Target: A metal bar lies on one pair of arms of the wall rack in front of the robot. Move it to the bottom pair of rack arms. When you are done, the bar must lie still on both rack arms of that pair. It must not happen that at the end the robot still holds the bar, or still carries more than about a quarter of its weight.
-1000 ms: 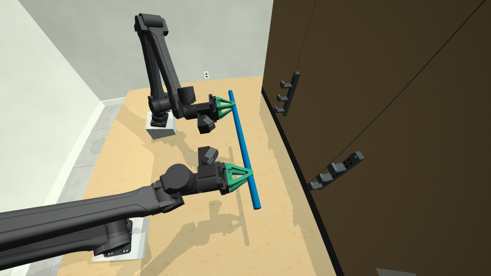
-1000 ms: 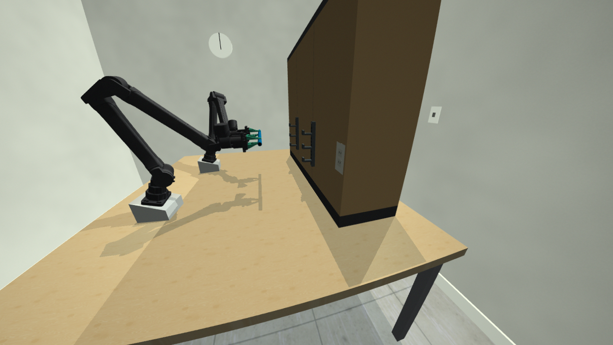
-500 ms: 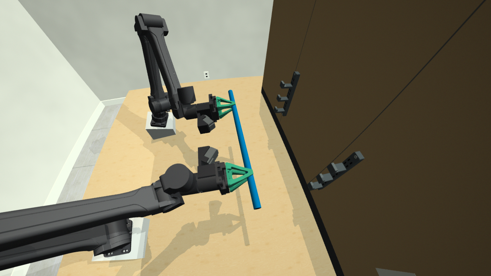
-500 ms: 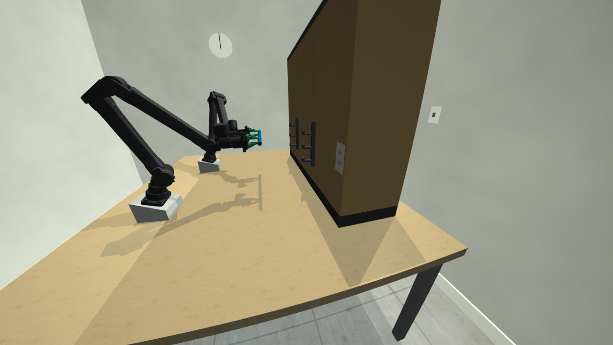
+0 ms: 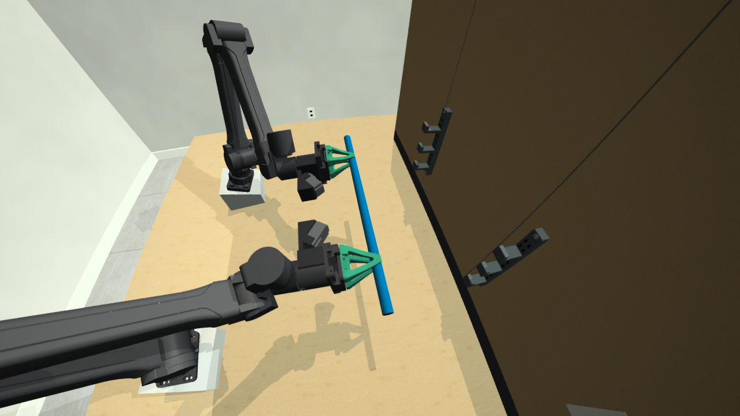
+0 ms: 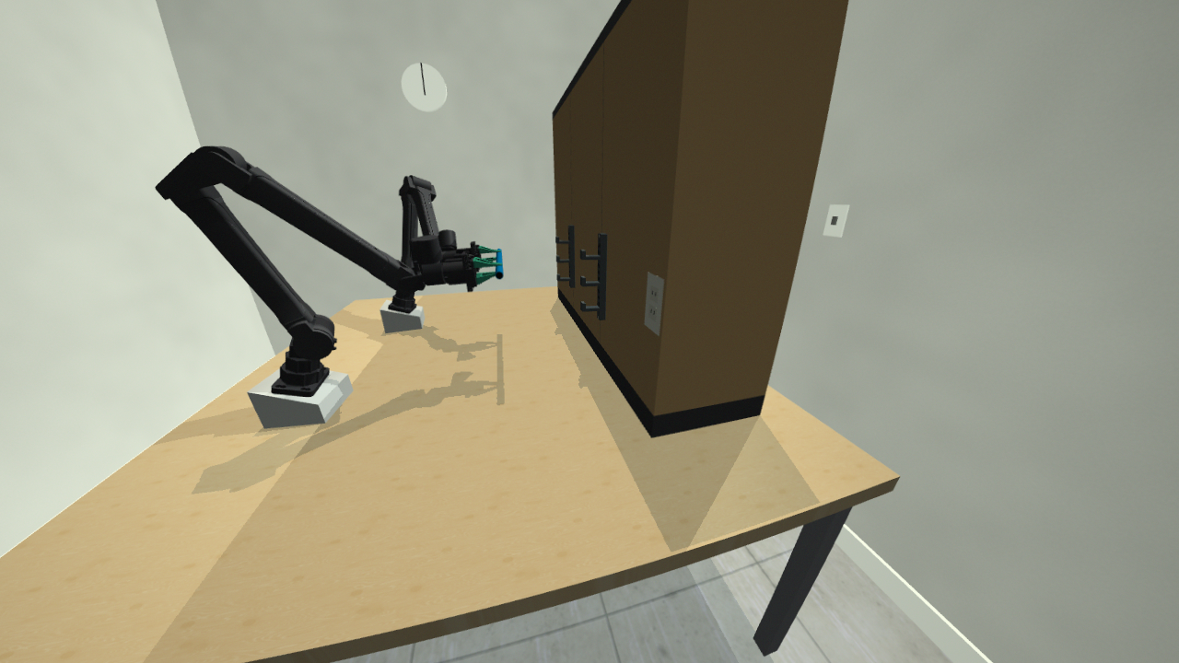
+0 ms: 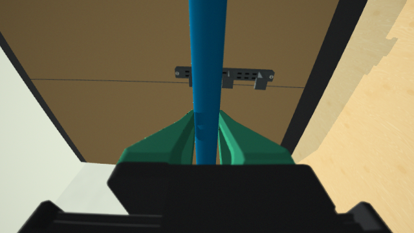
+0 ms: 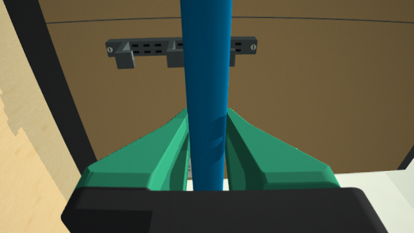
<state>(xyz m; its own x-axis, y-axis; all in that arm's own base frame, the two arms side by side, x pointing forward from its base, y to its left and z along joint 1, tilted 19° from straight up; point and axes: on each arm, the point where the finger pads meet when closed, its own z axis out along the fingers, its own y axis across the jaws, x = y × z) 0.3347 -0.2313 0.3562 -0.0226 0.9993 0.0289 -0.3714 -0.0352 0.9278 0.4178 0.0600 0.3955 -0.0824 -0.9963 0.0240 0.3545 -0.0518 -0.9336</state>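
My right hand is 20 mm past the blue metal bar and 150 mm to the right of it. From my right hand the other things lie so: black plinth 260 mm ahead, 240 mm to the left, 290 mm below; then tall brown cabinet 410 mm ahead, 260 mm to the left, 130 mm above.
Now: left hand 2 cm short of the blue metal bar and 15 cm to the left of it. From my left hand the other things lie so: black plinth 31 cm ahead, 6 cm to the right, 29 cm below; then tall brown cabinet 45 cm ahead, 4 cm to the right, 13 cm above.
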